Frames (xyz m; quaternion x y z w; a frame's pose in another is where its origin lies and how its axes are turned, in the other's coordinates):
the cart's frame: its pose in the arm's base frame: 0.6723 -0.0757 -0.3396 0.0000 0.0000 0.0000 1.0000
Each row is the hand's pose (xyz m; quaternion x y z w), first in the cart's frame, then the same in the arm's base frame.
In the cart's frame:
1: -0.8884 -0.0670 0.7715 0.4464 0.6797 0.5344 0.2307
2: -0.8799 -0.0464 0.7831 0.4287 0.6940 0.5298 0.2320
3: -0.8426 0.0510 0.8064 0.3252 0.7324 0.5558 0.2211
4: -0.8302 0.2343 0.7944 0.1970 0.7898 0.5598 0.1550
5: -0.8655 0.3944 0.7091 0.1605 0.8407 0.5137 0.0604
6: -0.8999 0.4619 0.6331 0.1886 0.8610 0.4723 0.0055
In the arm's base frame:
1: -0.2161 -0.1427 0.4319 0.4464 0.6797 0.5344 0.2307
2: -0.2076 -0.1221 0.4435 0.4287 0.6940 0.5298 0.2320
3: -0.1703 -0.0247 0.4668 0.3252 0.7324 0.5558 0.2211
4: -0.1579 0.1586 0.4548 0.1970 0.7898 0.5598 0.1550
5: -0.1932 0.3187 0.3695 0.1605 0.8407 0.5137 0.0604
6: -0.2276 0.3862 0.2935 0.1886 0.8610 0.4723 0.0055

